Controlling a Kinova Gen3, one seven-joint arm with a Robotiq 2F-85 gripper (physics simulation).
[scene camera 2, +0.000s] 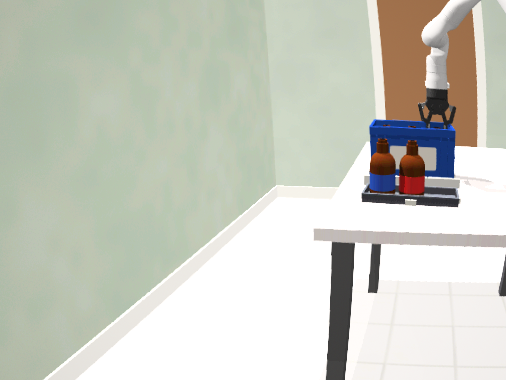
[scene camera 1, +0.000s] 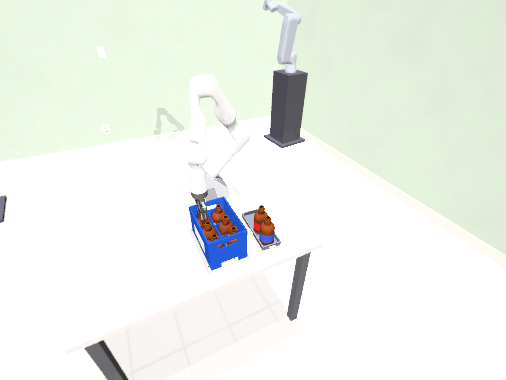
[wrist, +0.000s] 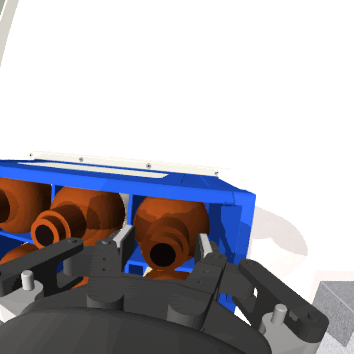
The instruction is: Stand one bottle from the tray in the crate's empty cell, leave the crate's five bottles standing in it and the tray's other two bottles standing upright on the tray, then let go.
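Frame: origin at the arm's base, x left, y back, z up, level; centimetres.
Where they show: gripper, fingertip midpoint: (scene camera 1: 202,216) (wrist: 164,240); arm's base at its link origin: (scene camera 1: 209,172).
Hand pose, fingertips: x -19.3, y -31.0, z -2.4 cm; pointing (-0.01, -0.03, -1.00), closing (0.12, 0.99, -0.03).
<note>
Things, the pixels of their top centre, and the offset from my fingertips.
- blue crate at its top centre: (wrist: 40,296) (scene camera 2: 412,124) (scene camera 1: 216,217) dy -8.9, dx +3.6, dz +4.0 cm
- brown bottle at its top centre: (wrist: 162,254) (scene camera 1: 201,211) dy +0.2, dx -0.1, dz +2.7 cm
- red-labelled bottle at its top centre: (scene camera 2: 412,140) (scene camera 1: 261,206) dy -11.9, dx +27.0, dz +2.4 cm
- blue-labelled bottle at its top centre: (scene camera 2: 382,139) (scene camera 1: 268,217) dy -20.1, dx +25.0, dz +2.4 cm
The blue crate (scene camera 1: 227,254) (scene camera 2: 445,156) (wrist: 150,188) stands on the table with several brown bottles in its cells. One brown bottle (scene camera 1: 200,219) (wrist: 171,217) stands in the corner cell below my gripper; its lower part is hidden. My gripper (scene camera 1: 203,216) (scene camera 2: 437,126) (wrist: 164,240) is open, its fingers on either side of that bottle's neck, with gaps showing in the wrist view. A red-labelled bottle (scene camera 1: 259,220) (scene camera 2: 412,170) and a blue-labelled bottle (scene camera 1: 267,230) (scene camera 2: 382,170) stand upright on the grey tray (scene camera 1: 275,244) (scene camera 2: 440,200).
Neighbouring bottles (scene camera 1: 218,215) (wrist: 95,210) stand close to the gripper's fingers. The crate's dividers and end wall (wrist: 246,220) are near too. The tray lies beside the crate, near the table edge (scene camera 2: 410,235). Another arm stands on a dark pedestal (scene camera 1: 287,107) far behind.
</note>
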